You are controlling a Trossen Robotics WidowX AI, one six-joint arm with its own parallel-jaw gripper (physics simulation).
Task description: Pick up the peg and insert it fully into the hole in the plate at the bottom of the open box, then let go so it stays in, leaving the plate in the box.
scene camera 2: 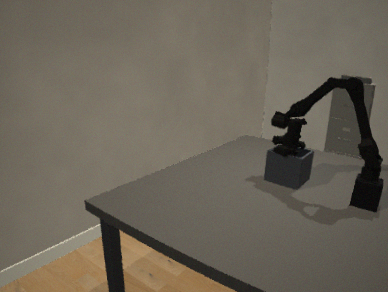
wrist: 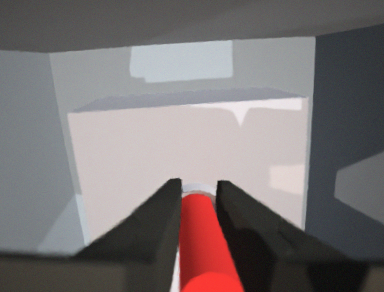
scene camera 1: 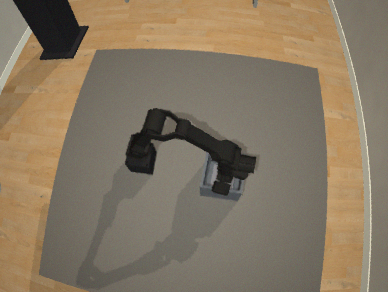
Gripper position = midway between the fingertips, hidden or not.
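Observation:
A pale plate (wrist: 126, 147) is part of what I see, though scene camera 2 does not show it, since it is hidden there by the grey box. That grey box (scene camera 2: 290, 171) (wrist: 62, 62) I can see from both views. And there is my own gripper (wrist: 198, 190).

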